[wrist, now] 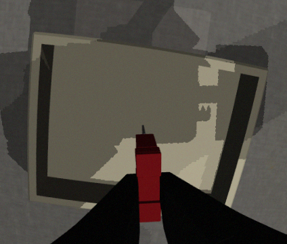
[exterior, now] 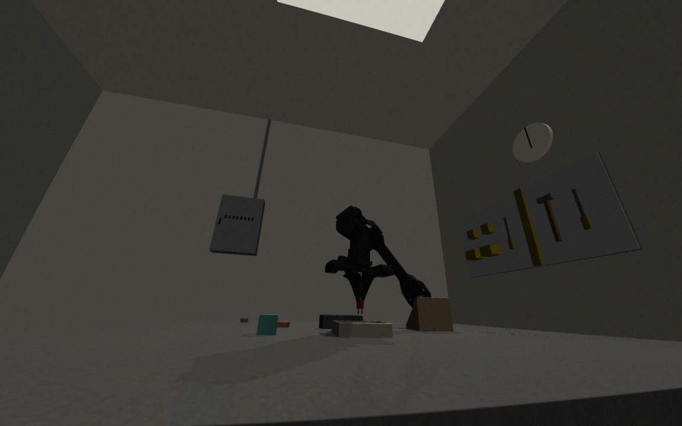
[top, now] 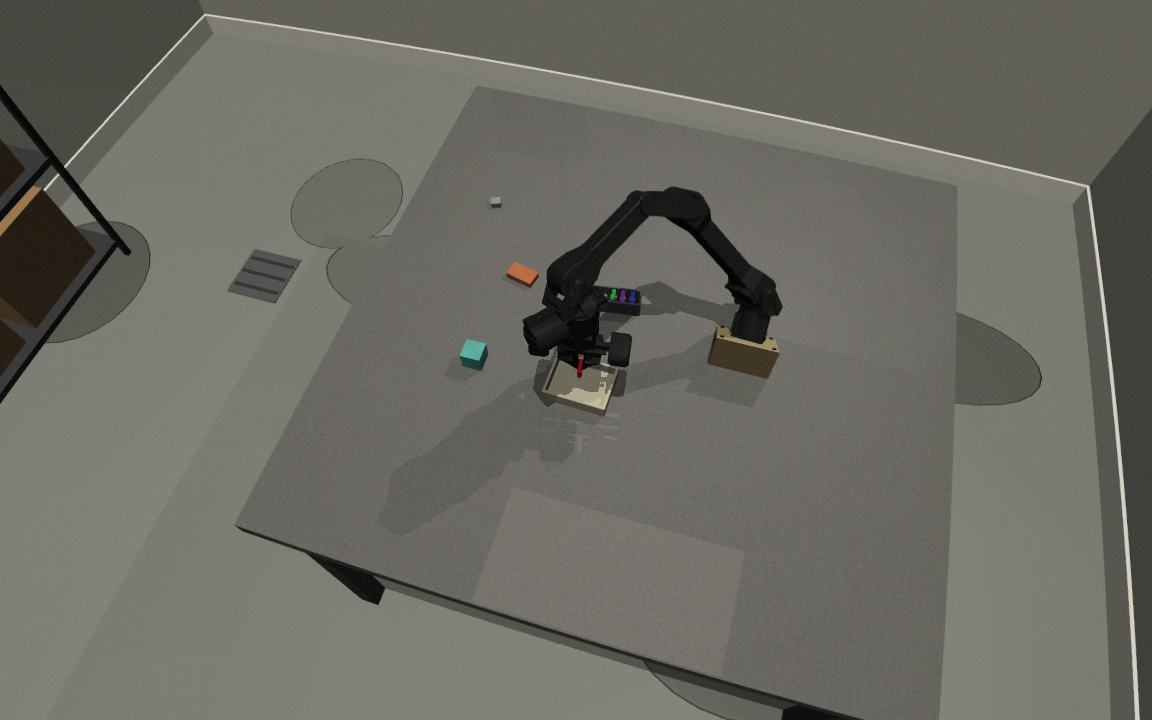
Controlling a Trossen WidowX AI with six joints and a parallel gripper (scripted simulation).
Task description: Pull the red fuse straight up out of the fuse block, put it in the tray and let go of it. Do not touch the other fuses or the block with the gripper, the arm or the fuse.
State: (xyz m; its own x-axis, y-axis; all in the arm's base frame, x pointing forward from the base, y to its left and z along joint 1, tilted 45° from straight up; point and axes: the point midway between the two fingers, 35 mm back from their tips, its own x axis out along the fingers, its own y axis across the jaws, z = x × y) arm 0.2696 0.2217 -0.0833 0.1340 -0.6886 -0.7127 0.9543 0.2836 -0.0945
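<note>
My gripper tip is now 10 mm above the red fuse. Round my gripper tip: beige tray 80 mm below; yellow fuse 80 mm ahead, 200 mm to the right, 50 mm below; white fuse 60 mm ahead, 200 mm to the right, 50 mm below.
</note>
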